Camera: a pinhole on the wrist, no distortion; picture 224 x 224 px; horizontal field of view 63.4 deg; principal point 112.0 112.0 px. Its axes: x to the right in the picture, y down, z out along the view. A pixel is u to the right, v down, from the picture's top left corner.
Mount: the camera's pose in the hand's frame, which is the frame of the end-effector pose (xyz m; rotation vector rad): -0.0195 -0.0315 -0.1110 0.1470 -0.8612 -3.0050
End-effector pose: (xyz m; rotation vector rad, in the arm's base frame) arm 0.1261 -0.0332 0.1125 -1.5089 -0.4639 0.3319
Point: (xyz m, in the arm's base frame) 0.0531 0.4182 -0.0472
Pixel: 40.9 148.2
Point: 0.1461 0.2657 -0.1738
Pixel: 33.9 76.1
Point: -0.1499 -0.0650 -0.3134
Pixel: 210.0 8.7
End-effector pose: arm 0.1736 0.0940 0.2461 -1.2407 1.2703 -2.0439
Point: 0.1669 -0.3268 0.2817
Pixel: outside the picture
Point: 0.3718 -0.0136 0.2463
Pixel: 95.4 181.3
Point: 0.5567 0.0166 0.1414
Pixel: 159.1 165.8
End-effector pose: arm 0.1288 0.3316 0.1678 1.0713 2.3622 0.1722
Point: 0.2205 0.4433 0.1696
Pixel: 51.3 53.9
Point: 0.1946 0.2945 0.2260
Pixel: 192.2 105.2
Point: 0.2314 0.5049 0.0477
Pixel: 7.0 98.8
